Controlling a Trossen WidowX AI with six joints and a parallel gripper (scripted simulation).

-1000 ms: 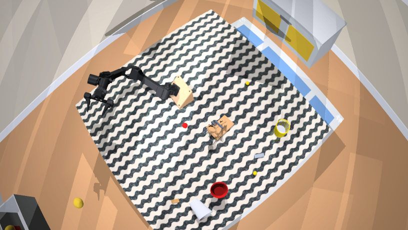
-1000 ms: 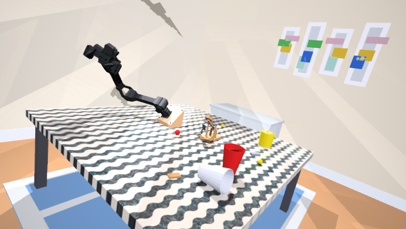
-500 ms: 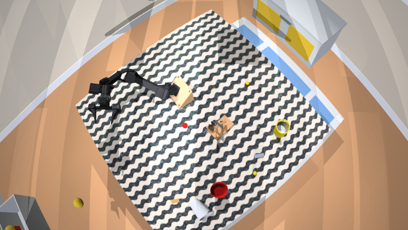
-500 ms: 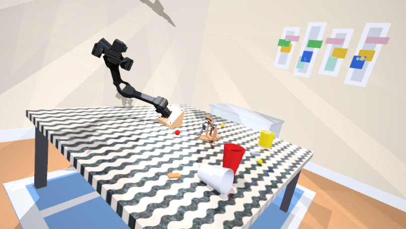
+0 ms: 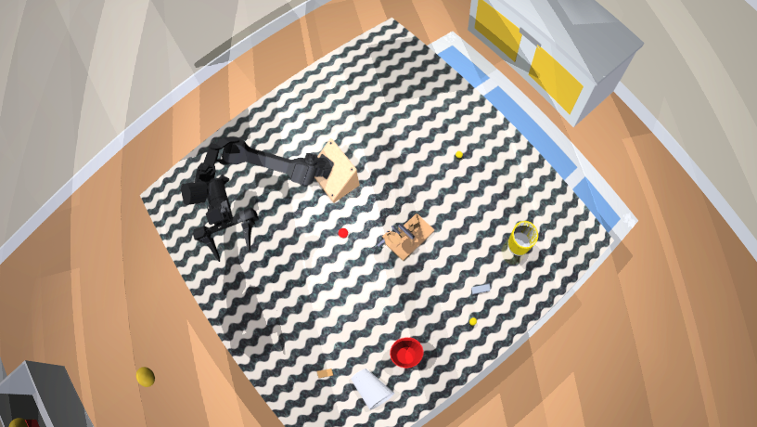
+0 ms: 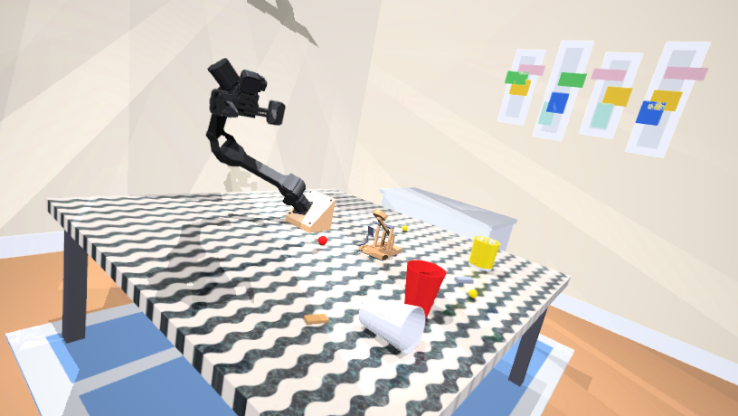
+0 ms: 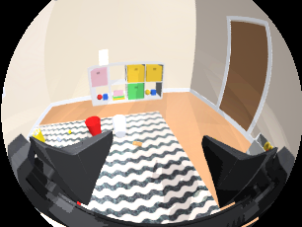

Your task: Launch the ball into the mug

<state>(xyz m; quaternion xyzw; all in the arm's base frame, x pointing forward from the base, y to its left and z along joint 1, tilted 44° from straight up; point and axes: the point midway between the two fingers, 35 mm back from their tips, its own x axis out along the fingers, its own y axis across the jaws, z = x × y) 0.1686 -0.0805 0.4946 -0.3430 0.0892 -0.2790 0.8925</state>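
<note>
My gripper tip is now 19 cm short of the wooden catapult, 41 cm to the right of it and 31 cm above it. From my gripper tip the other things lie so: red ball 5 cm ahead, 30 cm to the left, 37 cm below; red cup 47 cm ahead, 15 cm to the left, 35 cm below; tan block 33 cm ahead, 7 cm to the right, 38 cm below.
</note>
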